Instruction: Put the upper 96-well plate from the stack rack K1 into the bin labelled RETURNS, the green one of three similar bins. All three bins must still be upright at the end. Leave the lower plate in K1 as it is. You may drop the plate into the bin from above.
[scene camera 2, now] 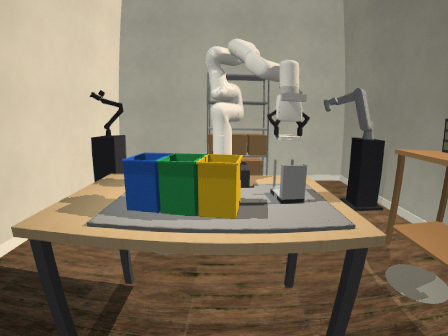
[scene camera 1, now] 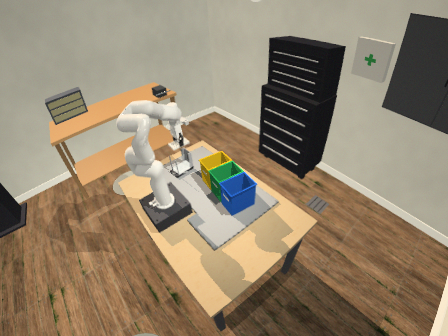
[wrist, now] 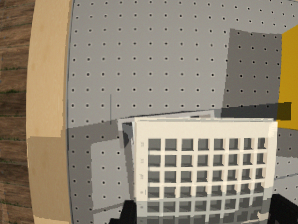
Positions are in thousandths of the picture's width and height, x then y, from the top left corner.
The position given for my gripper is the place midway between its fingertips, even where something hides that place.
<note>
I see my gripper (scene camera 2: 642, 409), a yellow bin (scene camera 2: 490, 525), a blue bin (scene camera 2: 316, 528), a green bin (scene camera 2: 398, 537) and a white 96-well plate (wrist: 639, 614).
The blue bin shows as well in scene camera 1 (scene camera 1: 523, 606). The wrist view misses the blue bin: it is out of frame. The wrist view does not show the green bin: it is out of frame.
</note>
